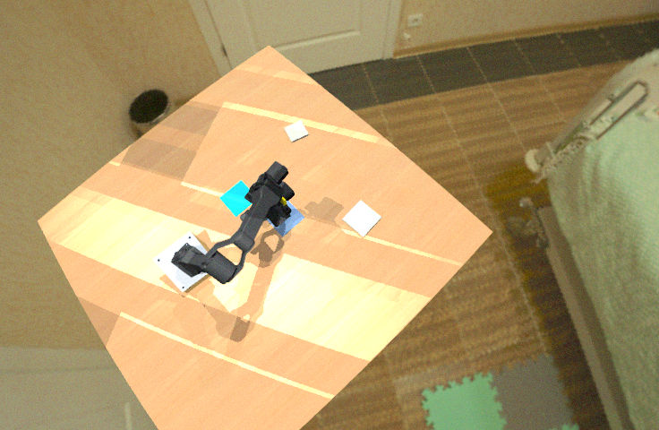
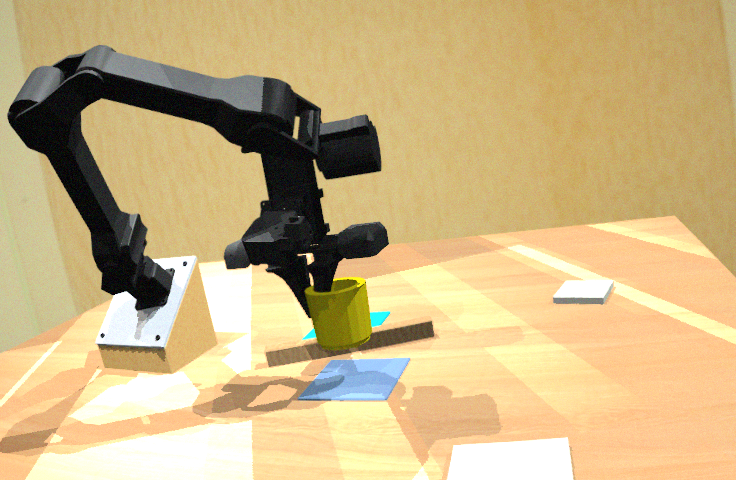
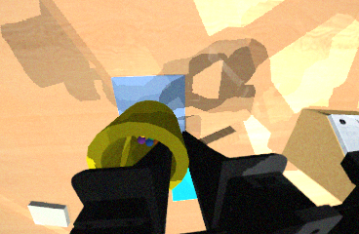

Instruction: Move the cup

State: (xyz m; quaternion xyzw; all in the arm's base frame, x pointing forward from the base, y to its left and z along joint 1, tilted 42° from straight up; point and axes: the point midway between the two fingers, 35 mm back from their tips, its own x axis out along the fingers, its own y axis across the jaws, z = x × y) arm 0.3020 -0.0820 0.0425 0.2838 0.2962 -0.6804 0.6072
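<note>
My gripper tip is now 4 cm past the cyan pad, 18 cm to the right of it and 9 cm above it. Round my gripper tip: yellow cup: 2 cm ahead; then pale blue pad: 3 cm ahead, 9 cm below; then blue marble: 3 cm ahead, 2 cm to the left, 2 cm below.
</note>
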